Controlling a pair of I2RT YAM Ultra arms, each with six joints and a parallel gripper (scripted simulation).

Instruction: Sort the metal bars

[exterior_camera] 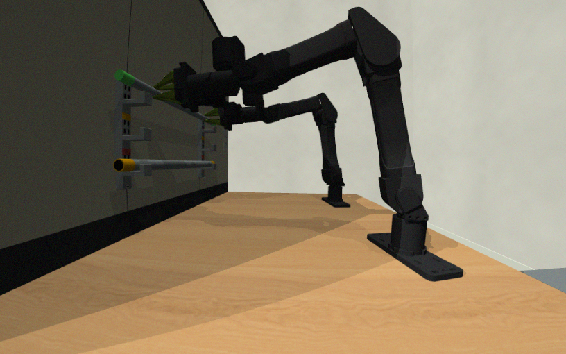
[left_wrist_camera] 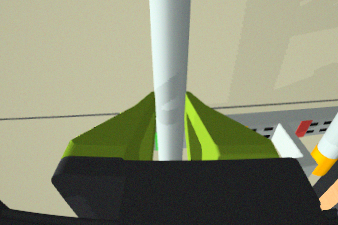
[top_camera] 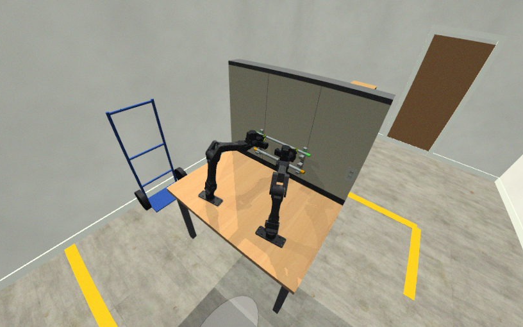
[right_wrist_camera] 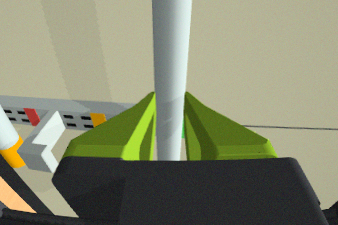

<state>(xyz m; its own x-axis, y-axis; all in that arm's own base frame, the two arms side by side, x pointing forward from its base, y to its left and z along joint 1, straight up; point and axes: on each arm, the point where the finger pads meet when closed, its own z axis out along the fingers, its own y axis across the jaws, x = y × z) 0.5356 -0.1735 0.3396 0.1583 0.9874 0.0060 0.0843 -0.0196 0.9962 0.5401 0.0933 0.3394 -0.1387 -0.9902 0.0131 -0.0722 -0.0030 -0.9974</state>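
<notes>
My left hand is 150 mm to the left of the green-ended bar. The rest, counted from my left hand: orange-ended bar (170 mm below, 140 mm to the right); then wall panel (160 mm to the right, 100 mm ahead, 90 mm above).
The green-ended bar lies 150 mm to the left of my right hand and 20 mm ahead of it. The rest, counted from my right hand: orange-ended bar 170 mm below, 150 mm to the left, 20 mm ahead; wall panel 130 mm to the left, 120 mm ahead, 90 mm above.
</notes>
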